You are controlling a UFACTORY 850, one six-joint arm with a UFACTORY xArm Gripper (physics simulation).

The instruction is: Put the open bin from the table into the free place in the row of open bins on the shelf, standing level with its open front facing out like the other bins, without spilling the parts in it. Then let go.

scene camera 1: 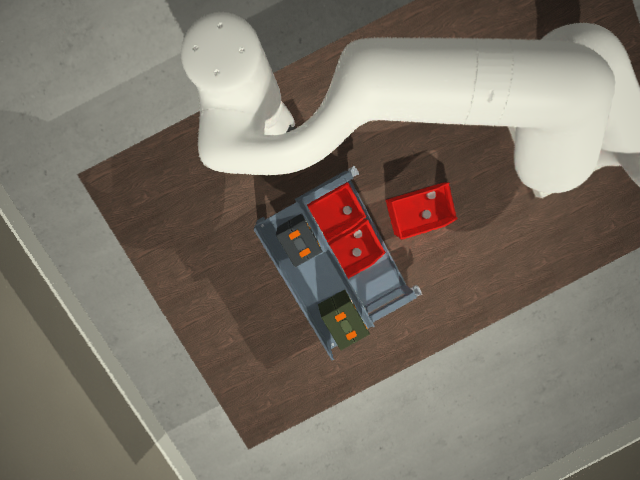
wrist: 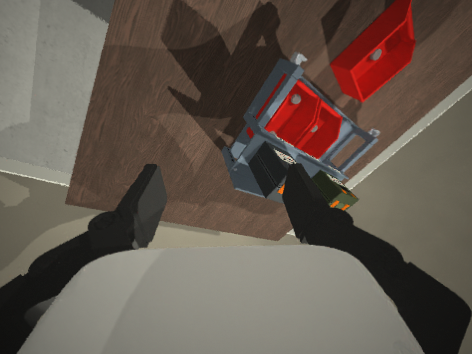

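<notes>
The open bin [scene camera 1: 408, 215] [wrist: 364, 79] is red and stands upright on the table, apart from the shelf. It holds grey round parts; two show in the scene view. The blue-grey shelf [scene camera 1: 316, 276] [wrist: 242, 178] holds two red bins side by side, one bin [scene camera 1: 330, 209] [wrist: 285, 119] at the far end of the row and one bin [scene camera 1: 341, 252] [wrist: 327, 134] in the middle. The free place [scene camera 1: 383, 277] is beside the middle bin. My gripper [wrist: 225, 180] is open and empty, high above the table and off to the side of the shelf; the arm hides it in the scene view.
A black case [scene camera 1: 300, 243] [wrist: 265, 167] and a green case [scene camera 1: 345, 326] [wrist: 327, 187], both with orange latches, stand on the shelf unit behind the bin row. Raised posts stand at the shelf's corners. The white arm [scene camera 1: 413, 82] reaches above the table past the shelf's end.
</notes>
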